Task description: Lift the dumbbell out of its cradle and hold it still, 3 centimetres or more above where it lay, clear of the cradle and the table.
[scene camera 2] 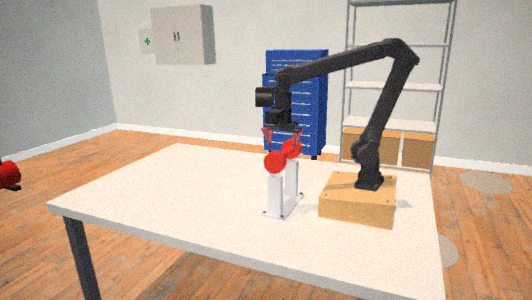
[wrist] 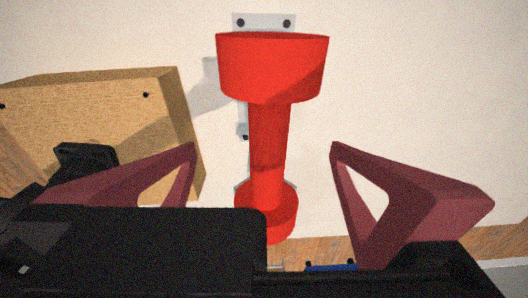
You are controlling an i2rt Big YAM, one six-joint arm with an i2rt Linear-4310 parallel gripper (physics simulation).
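Frame: origin at the arm's base, x ahead, y left, z up, level; centimetres.
Where they show: gripper, between the fingertips: (scene camera 2: 281,147) (wrist: 263,148); arm's base, origin of its link: (scene camera 2: 369,183) (wrist: 97,170).
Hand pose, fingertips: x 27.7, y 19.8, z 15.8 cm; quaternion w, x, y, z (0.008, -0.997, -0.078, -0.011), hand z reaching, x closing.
Each offset is from my fingertips to the top centre of the thing. Level surfaces: height alone.
The red dumbbell @(dx +1.0, dy -3.2, dz -0.2 cm) (scene camera 2: 275,162) (wrist: 272,70) lies level in its cradle, one round head at each end of the bar. The white cradle @(dx +1.0, dy -3.2, dz -5.6 cm) (scene camera 2: 275,196) (wrist: 263,21) stands upright on the table @(dz -25.2 cm) (scene camera 2: 200,200) on two posts, with its foot plate flat on the tabletop. My gripper (scene camera 2: 283,145) (wrist: 263,148) points down, open, with nothing between its maroon fingers. In the scene view its fingertips are close above the dumbbell, near the far head. In the wrist view the bar runs between the two fingers, one on each side, with a gap to both.
A wooden block (scene camera 2: 355,212) (wrist: 100,115) carries the arm's base to the right of the cradle in the scene view. A blue drawer cabinet (scene camera 2: 320,105), a shelf rack (scene camera 2: 394,86) and a wall cabinet (scene camera 2: 180,35) are behind the table. Another red object (scene camera 2: 9,174) shows at the left edge.
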